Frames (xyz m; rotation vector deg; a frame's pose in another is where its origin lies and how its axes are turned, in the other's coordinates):
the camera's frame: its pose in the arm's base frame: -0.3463 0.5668 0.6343 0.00 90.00 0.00
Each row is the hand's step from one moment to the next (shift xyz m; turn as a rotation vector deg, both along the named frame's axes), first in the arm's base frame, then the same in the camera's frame.
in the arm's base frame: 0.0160 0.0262 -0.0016 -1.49 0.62 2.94
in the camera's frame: 0.0016 0.0262 0.0160 -2.94 0.62 -1.49
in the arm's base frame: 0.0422 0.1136 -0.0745 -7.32 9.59 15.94
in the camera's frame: 0.0745 0.1136 0.0422 -15.94 9.59 -7.32
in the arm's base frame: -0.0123 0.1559 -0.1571 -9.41 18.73 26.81
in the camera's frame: 0.1571 0.1559 -0.0123 -26.81 18.73 -9.41
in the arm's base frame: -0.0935 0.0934 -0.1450 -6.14 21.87 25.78
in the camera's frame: 0.1450 0.0934 -0.0935 -25.78 21.87 -6.14
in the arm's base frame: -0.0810 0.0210 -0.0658 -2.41 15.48 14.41
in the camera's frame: 0.0658 0.0210 -0.0810 -14.41 15.48 -2.41
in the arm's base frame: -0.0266 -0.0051 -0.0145 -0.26 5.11 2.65
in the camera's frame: 0.0145 -0.0051 -0.0266 -2.65 5.11 -0.26
